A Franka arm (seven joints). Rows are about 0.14 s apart.
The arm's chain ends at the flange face. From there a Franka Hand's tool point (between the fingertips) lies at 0.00 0.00 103.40 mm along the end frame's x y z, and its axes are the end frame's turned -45 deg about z.
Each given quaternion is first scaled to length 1.
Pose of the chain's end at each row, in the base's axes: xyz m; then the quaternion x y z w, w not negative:
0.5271 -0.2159 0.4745 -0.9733 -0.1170 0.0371 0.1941
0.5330 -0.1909 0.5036 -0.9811 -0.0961 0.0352 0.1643
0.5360 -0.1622 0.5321 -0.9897 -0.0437 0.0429 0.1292
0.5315 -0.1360 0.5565 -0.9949 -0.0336 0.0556 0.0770
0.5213 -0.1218 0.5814 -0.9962 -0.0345 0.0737 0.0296
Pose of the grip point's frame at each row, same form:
0.5149 -0.1777 0.3792 -0.8544 -0.4805 -0.0400 0.1935
0.5226 -0.1583 0.4060 -0.8696 -0.4642 -0.0304 0.1653
0.5261 -0.1361 0.4325 -0.8977 -0.4191 -0.0098 0.1358
0.5195 -0.1205 0.4550 -0.9063 -0.4118 0.0219 0.0924
0.5059 -0.1162 0.4793 -0.9072 -0.4131 0.0568 0.0556

